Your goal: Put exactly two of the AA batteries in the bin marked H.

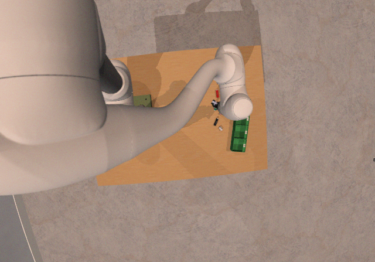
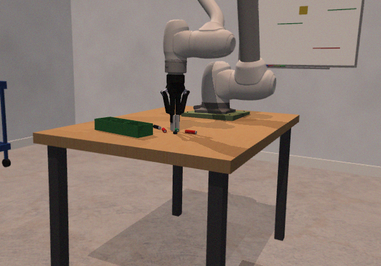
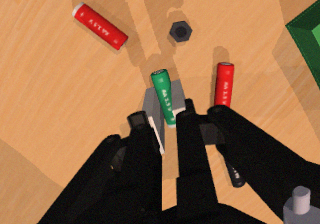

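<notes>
The small black round piece is 50 mm ahead of my hand, 30 mm to the left of it and 30 mm below it. Round my hand: small white block: 20 mm ahead, 140 mm to the right, 30 mm below; green AA battery: 30 mm below; black AA battery: 10 mm behind, 90 mm to the right, 30 mm below.
</notes>
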